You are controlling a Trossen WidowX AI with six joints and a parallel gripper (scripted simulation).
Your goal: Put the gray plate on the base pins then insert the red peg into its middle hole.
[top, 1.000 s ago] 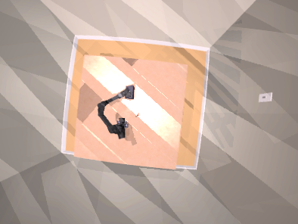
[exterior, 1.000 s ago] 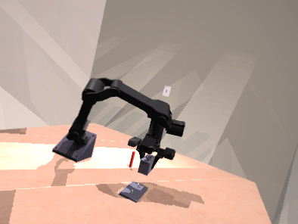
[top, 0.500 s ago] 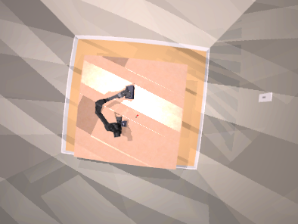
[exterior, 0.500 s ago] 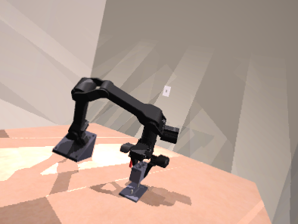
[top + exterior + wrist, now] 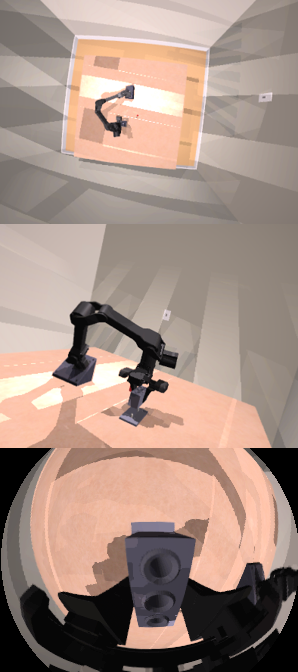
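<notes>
My gripper tip is now 50 mm above the dark base. From my gripper tip the other things lie so: gray plate 30 mm above; red peg 110 mm behind, 190 mm to the left, 20 mm below.
</notes>
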